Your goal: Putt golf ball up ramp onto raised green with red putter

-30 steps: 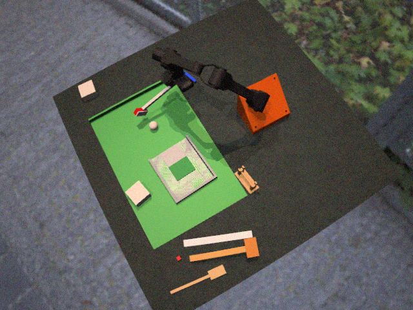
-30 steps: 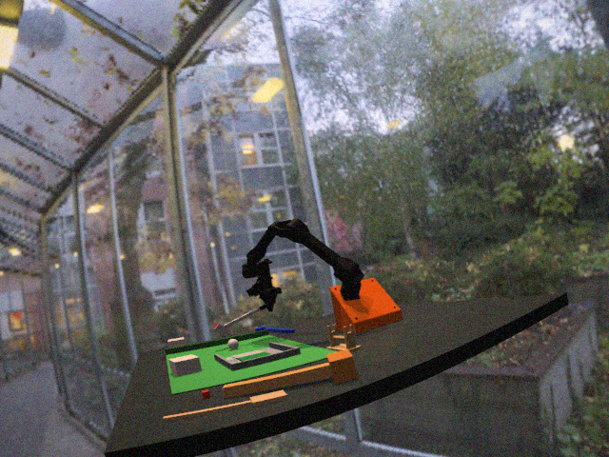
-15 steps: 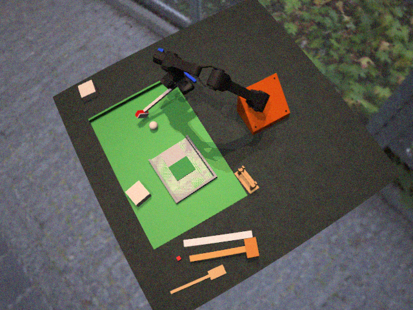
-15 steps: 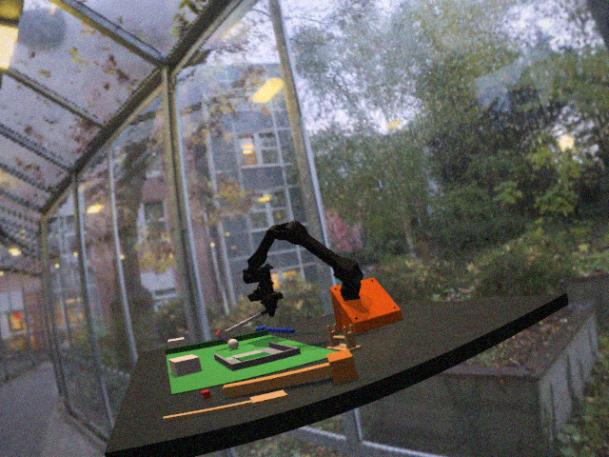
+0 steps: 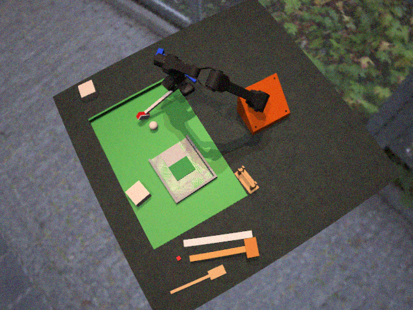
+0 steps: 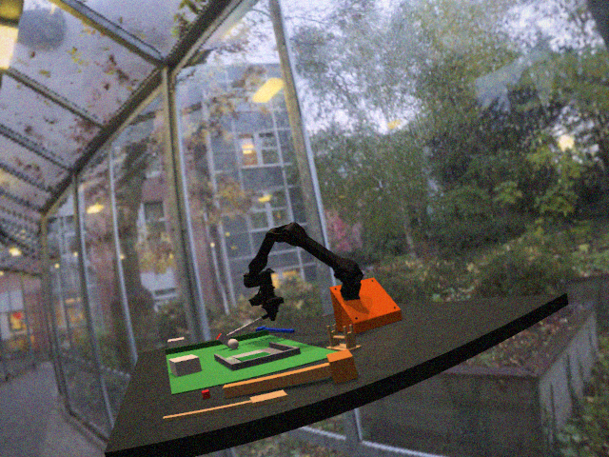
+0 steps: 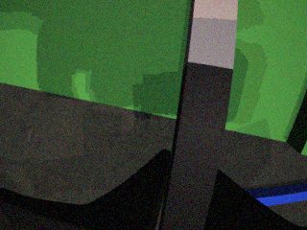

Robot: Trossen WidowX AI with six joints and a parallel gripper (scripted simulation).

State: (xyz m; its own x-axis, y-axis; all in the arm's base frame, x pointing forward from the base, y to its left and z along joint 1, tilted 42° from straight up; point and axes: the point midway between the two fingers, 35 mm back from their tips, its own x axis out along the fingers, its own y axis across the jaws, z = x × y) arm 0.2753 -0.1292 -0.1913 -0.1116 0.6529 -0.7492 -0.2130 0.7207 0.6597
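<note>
Right now my gripper tip is 110 mm short of the red putter and 30 mm to the right of it. Also, from my gripper tip: blue putter: 190 mm to the right, 60 mm below, 20 mm behind; then white golf ball: 190 mm ahead, 110 mm to the left, 50 mm below; then wooden stand: 530 mm to the left, 120 mm behind, 40 mm below.
</note>
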